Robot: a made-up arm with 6 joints.
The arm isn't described. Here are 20 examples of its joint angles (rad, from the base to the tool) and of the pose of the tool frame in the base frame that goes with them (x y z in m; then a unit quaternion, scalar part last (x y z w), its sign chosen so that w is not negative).
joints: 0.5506 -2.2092 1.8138 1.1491 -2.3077 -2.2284
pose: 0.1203 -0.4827 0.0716 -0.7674 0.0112 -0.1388 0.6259
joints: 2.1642 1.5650 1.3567 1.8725 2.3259 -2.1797
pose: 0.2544 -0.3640 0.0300 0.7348 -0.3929 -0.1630 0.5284
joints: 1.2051 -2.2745 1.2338 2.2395 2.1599 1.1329
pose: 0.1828 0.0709 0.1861 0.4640 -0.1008 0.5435 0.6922
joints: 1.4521 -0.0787 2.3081 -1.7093 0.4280 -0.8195
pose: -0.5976 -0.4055 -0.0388 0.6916 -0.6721 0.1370 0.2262
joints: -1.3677 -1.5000 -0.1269 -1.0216 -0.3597 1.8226
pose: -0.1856 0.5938 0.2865 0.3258 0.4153 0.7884 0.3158
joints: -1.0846 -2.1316 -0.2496 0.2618 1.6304 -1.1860
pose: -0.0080 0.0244 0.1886 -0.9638 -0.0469 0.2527 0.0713
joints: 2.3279 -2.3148 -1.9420 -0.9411 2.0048 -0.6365
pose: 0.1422 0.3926 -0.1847 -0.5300 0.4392 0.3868 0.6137
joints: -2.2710 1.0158 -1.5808 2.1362 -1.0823 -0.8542
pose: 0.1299 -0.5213 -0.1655 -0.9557 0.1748 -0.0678 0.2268
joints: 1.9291 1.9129 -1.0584 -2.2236 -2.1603 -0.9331
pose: 0.0022 -0.0412 0.6095 0.7620 -0.3079 0.4427 0.3585
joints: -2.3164 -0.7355 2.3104 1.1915 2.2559 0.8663
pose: -0.1454 0.2052 -0.0411 -0.6608 0.2548 0.1623 0.6871
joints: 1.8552 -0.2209 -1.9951 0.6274 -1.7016 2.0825
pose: -0.6884 -0.0823 0.5266 -0.1867 0.7753 -0.6001 0.0626
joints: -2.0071 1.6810 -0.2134 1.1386 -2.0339 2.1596
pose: 0.3569 -0.4598 0.1345 0.6191 -0.7416 0.0572 0.2519
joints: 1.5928 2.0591 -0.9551 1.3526 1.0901 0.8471
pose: 0.1223 0.5710 0.3533 -0.6326 -0.6786 -0.3130 0.2033
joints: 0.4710 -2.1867 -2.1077 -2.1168 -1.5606 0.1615
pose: 0.6579 -0.1387 0.0224 -0.0024 -0.1446 0.0787 0.9863
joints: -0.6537 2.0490 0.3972 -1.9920 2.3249 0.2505
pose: 0.2783 0.3569 0.1057 0.1854 0.1079 0.2464 0.9451
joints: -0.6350 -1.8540 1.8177 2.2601 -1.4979 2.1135
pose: -0.0041 0.2166 0.1966 0.9392 0.2832 -0.1181 0.1541
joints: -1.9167 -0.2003 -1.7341 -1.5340 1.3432 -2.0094
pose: -0.3954 -0.0635 0.5915 0.1188 -0.4524 0.8205 0.3285
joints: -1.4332 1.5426 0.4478 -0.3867 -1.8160 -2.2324
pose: -0.0279 0.0662 0.0026 0.4933 -0.8279 0.2458 0.1044
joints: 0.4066 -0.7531 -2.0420 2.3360 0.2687 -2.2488
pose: -0.6463 -0.1874 0.1106 -0.2688 -0.6274 0.2945 0.6689
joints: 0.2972 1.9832 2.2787 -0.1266 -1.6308 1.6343
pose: 0.7154 0.4032 -0.0225 0.9573 -0.1455 -0.1074 0.2254
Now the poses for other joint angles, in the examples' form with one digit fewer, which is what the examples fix.
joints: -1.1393 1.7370 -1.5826 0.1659 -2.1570 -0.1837
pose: 0.060 -0.032 0.414 -0.482 -0.582 -0.503 0.419
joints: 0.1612 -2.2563 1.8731 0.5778 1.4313 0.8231
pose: -0.254 -0.377 0.432 0.180 -0.217 0.911 0.299
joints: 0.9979 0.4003 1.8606 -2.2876 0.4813 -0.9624
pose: -0.296 -0.322 0.374 0.735 -0.351 0.321 0.484
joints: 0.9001 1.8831 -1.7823 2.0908 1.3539 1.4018
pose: -0.052 0.632 0.537 -0.525 -0.649 -0.512 0.203
